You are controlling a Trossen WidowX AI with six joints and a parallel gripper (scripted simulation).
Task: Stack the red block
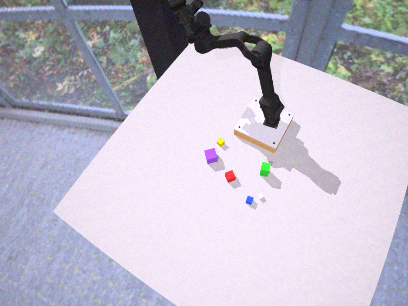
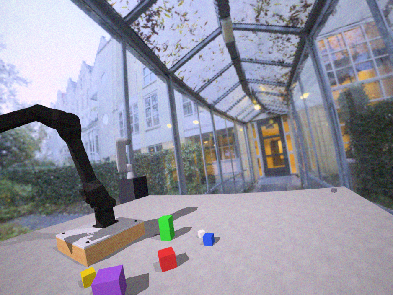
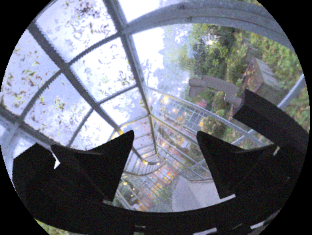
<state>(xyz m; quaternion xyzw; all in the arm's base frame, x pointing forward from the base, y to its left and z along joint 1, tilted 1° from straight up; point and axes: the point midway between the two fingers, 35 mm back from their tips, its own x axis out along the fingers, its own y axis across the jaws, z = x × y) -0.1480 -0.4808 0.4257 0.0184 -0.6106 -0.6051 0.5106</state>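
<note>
The red block lies 480 mm below my gripper tip, 470 mm ahead of it and 410 mm to the left of it. From my gripper tip the other things lie so: blue block 540 mm ahead, 520 mm to the left, 490 mm below; small yellow block 490 mm below, 330 mm ahead, 310 mm to the left; purple block 480 mm below, 410 mm ahead, 300 mm to the left.
</note>
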